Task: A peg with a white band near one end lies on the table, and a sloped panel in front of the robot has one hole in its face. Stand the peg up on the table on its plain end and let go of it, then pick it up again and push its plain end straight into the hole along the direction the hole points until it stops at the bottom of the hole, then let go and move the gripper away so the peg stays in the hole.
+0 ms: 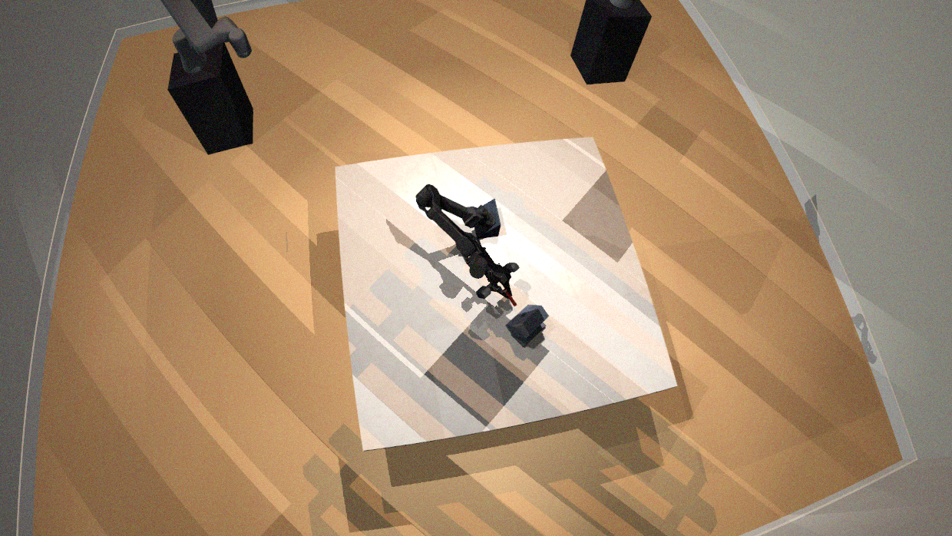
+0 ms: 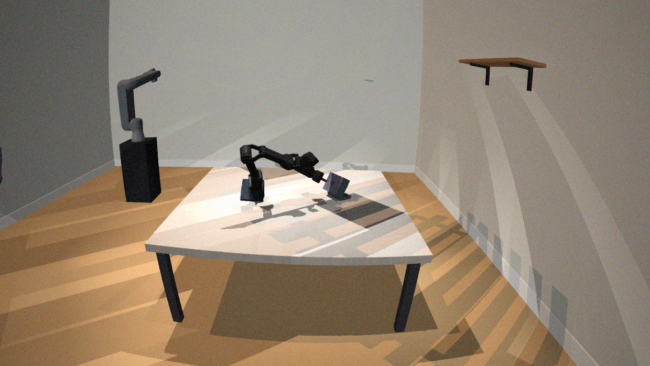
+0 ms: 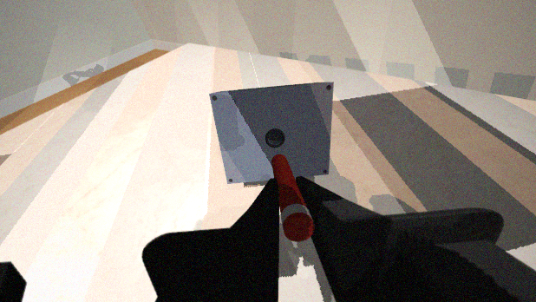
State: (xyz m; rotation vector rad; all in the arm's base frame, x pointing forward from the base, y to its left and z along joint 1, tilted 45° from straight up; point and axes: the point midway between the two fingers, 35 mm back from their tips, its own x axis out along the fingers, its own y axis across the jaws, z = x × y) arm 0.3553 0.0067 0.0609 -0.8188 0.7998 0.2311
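My gripper tip is now 9 cm short of the sloped panel, 5 cm to the right of it and 5 cm above it. The rest, counted from my gripper tip: red peg (1 cm to the right, 1 cm behind, 1 cm above).
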